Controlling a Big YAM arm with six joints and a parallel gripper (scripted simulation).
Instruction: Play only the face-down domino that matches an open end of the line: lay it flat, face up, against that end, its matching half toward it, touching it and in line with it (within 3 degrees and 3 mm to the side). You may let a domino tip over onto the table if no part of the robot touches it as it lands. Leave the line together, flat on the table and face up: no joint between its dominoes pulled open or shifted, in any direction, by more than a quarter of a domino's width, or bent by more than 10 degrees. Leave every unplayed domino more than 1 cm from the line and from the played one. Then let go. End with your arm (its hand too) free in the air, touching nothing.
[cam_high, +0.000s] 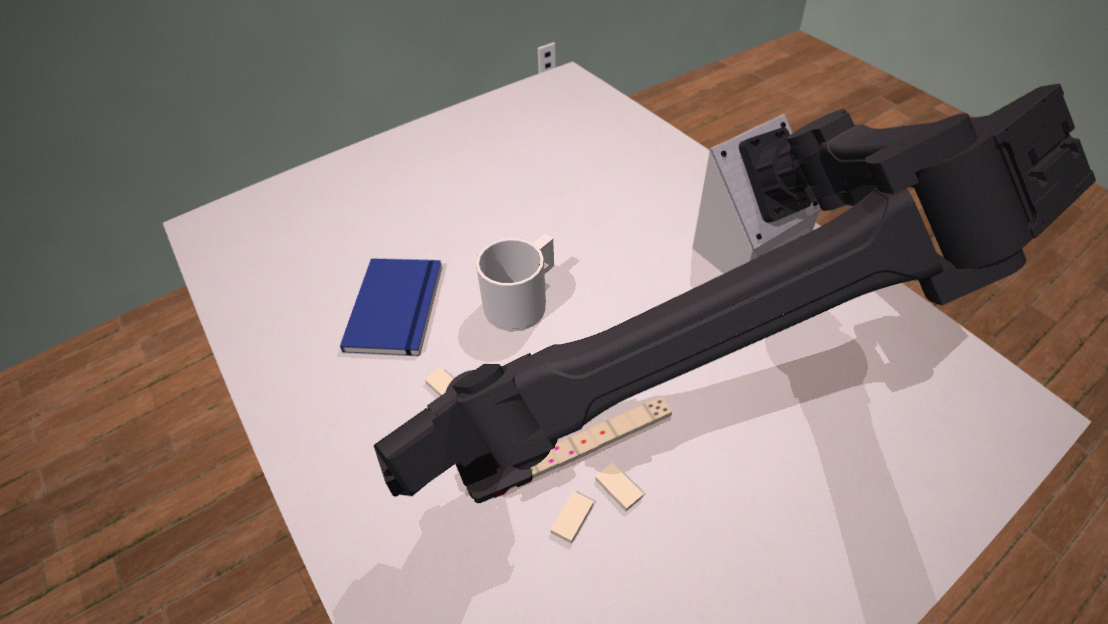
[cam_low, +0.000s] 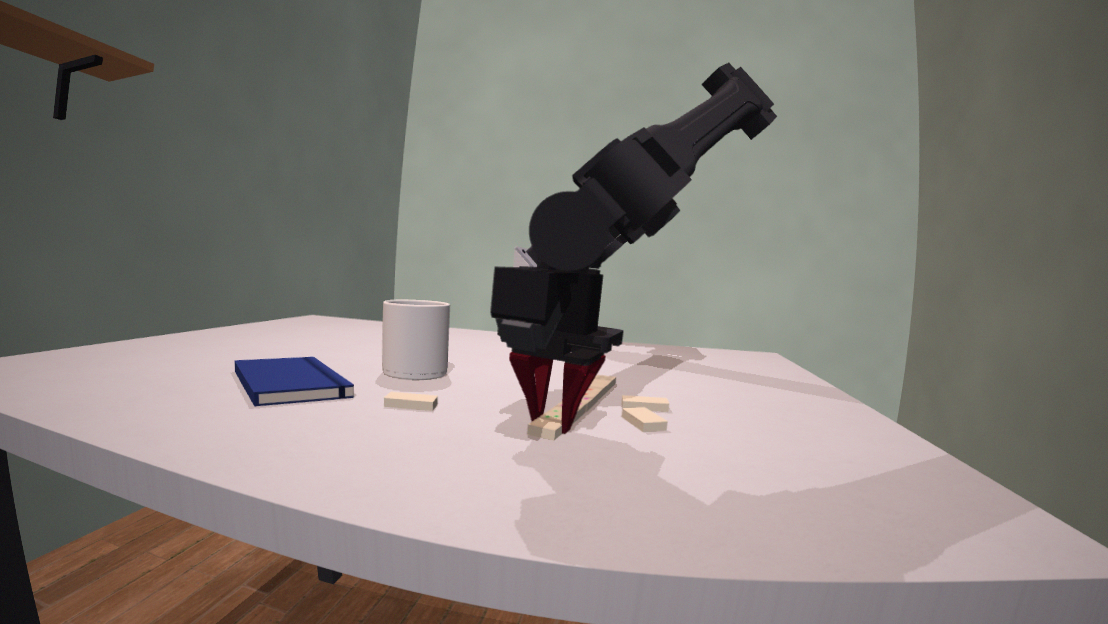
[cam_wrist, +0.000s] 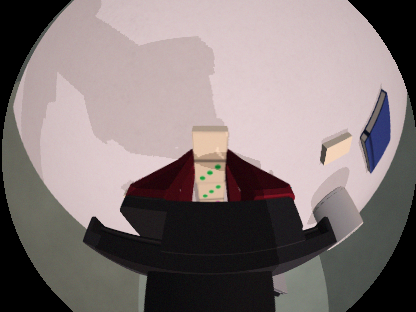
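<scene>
Right now my hand is right at the domino. From my hand the other things lie so: white mug (16 cm behind, 23 cm to the right, 3 cm above); blue notebook (1 cm behind, 33 cm to the right).
</scene>
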